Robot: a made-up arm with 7 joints. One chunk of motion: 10 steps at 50 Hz.
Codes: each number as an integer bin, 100 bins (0 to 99) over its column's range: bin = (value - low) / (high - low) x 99, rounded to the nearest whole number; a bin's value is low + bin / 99 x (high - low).
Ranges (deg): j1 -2..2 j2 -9..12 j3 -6..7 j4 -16..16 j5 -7..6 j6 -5..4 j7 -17..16
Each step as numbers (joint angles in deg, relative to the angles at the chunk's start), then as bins.
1 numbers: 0.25 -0.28 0.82 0.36 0.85 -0.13 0.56
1 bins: 56 41 52 51 60 54 53
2 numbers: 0.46 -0.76 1.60 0.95 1.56 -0.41 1.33
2 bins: 61 39 58 52 65 50 55
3 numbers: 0.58 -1.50 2.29 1.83 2.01 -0.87 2.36
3 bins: 64 35 63 55 69 45 58
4 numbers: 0.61 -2.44 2.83 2.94 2.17 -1.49 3.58
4 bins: 65 31 67 59 70 39 62
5 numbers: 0.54 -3.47 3.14 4.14 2.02 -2.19 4.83
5 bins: 63 26 70 62 69 31 65
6 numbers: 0.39 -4.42 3.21 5.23 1.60 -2.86 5.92
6 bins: 59 22 70 66 65 24 69
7 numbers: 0.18 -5.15 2.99 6.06 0.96 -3.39 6.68
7 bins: 54 18 68 68 61 18 71
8 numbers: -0.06 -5.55 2.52 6.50 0.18 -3.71 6.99
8 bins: 48 16 65 70 55 14 72
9 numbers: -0.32 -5.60 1.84 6.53 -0.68 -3.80 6.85
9 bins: 42 16 60 70 48 13 72
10 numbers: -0.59 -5.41 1.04 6.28 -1.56 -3.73 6.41
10 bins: 35 17 54 69 41 14 70
